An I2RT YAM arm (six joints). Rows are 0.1 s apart.
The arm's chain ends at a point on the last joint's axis. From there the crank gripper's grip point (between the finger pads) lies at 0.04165 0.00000 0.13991 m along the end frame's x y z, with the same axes.
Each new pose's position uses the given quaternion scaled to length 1; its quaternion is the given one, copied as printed.
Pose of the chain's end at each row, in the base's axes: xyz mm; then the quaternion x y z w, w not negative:
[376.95 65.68 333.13 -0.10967 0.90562 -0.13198 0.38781]
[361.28 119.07 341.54 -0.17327 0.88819 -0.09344 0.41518]
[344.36 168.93 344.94 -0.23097 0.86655 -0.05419 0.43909]
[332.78 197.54 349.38 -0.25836 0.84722 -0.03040 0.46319]
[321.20 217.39 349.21 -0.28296 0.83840 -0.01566 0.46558]
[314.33 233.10 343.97 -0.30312 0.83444 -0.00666 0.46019]
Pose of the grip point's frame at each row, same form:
[451.16 31.60 212.13 -0.10967 0.90562 -0.13198 0.38781]
[444.20 99.93 222.94 -0.17327 0.88819 -0.09344 0.41518]
[433.19 165.51 229.15 -0.23097 0.86655 -0.05419 0.43909]
[426.57 204.41 237.73 -0.25836 0.84722 -0.03040 0.46319]
[414.74 230.21 237.88 -0.28296 0.83840 -0.01566 0.46558]
[405.99 249.25 231.51 -0.30312 0.83444 -0.00666 0.46019]

